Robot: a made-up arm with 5 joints.
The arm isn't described. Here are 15 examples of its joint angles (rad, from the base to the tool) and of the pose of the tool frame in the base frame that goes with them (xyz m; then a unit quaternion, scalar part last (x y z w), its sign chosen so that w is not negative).
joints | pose
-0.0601 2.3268 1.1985 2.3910 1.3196 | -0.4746 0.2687 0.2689 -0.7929 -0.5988 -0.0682 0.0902
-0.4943 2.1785 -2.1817 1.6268 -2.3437 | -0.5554 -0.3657 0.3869 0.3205 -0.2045 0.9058 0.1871
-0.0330 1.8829 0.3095 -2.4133 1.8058 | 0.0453 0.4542 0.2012 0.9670 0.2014 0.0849 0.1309
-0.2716 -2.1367 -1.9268 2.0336 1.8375 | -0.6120 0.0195 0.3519 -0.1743 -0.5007 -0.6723 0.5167
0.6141 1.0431 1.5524 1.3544 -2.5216 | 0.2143 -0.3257 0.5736 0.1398 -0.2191 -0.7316 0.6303
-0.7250 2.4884 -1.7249 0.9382 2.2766 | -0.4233 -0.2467 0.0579 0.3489 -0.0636 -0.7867 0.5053
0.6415 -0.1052 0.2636 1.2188 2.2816 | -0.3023 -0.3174 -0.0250 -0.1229 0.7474 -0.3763 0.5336
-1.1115 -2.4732 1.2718 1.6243 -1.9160 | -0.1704 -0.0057 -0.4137 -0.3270 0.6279 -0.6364 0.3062
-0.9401 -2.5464 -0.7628 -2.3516 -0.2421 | 0.0113 0.4986 0.2930 -0.1199 0.4591 -0.6523 0.5910
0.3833 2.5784 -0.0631 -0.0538 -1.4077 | -0.0841 -0.4170 0.1907 -0.2551 -0.2051 0.9379 0.1151
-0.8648 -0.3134 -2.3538 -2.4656 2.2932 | -0.2394 0.4770 -0.0862 -0.0374 0.3647 0.8105 0.4568
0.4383 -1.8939 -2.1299 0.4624 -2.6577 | -0.2548 -0.3637 0.0005 0.5907 0.0265 -0.7951 0.1348
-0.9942 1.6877 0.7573 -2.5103 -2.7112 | -0.0880 0.6535 0.1322 0.2617 0.7492 0.1519 0.5892
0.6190 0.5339 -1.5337 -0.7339 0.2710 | -0.1031 0.3196 0.4173 0.0786 0.2737 -0.7941 0.5369
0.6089 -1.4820 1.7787 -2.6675 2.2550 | 0.2795 0.0216 0.2055 -0.5030 0.2297 0.0780 0.8296
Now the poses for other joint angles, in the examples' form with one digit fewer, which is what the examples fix.
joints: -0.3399 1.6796 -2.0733 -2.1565 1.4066
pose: 0.194 0.135 0.069 -0.517 0.532 0.577 0.343
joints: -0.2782 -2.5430 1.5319 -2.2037 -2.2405
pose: 0.401 0.030 0.283 -0.196 -0.117 -0.602 0.765
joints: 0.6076 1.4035 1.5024 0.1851 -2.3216
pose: 0.359 -0.248 0.085 0.169 0.251 -0.731 0.611
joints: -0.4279 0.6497 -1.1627 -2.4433 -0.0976
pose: 0.255 0.282 0.226 0.156 -0.649 -0.716 0.205
